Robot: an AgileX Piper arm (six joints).
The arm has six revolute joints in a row. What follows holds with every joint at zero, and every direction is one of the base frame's.
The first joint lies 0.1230 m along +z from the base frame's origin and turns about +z.
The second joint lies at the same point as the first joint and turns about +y.
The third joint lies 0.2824 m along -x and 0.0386 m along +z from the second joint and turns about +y.
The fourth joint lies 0.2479 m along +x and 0.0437 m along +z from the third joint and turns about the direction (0.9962, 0, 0.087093).
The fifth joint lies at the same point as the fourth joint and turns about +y.
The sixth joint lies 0.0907 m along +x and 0.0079 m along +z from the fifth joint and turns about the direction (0.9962, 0, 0.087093).
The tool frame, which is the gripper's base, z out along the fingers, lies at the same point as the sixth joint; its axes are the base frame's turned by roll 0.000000, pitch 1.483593 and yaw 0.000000 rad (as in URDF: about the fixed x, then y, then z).
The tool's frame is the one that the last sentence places.
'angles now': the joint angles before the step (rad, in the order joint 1, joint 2, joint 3, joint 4, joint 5, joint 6). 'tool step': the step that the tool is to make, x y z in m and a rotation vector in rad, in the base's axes. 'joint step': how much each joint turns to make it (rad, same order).
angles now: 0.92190 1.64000 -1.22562 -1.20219 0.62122 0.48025
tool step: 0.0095 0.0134 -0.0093 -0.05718 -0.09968 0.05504
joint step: 0.00416 0.05906 -0.00948 -0.21003 -0.02485 0.10407
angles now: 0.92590 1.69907 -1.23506 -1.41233 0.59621 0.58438
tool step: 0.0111 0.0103 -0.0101 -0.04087 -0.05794 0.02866
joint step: -0.00687 0.05949 -0.02225 -0.13711 -0.00903 0.06989
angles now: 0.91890 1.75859 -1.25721 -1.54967 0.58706 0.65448
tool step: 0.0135 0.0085 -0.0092 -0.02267 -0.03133 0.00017
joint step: -0.01282 0.06253 -0.04127 -0.07412 0.00446 0.04035
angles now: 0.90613 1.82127 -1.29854 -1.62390 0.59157 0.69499
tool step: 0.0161 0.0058 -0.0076 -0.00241 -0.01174 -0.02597
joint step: -0.01943 0.06233 -0.05674 -0.02212 0.01114 0.01841
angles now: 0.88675 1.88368 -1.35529 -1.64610 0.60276 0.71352
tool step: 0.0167 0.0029 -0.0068 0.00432 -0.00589 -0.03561
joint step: -0.02301 0.05740 -0.05797 -0.00419 0.01261 0.00973
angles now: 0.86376 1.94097 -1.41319 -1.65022 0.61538 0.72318
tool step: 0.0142 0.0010 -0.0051 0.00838 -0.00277 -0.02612
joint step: -0.02192 0.04435 -0.04810 -0.00100 0.00269 0.00722
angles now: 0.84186 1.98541 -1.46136 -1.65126 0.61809 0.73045
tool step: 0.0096 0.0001 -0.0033 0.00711 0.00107 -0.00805
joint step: -0.01705 0.02712 -0.03053 -0.00156 -0.01039 0.00344
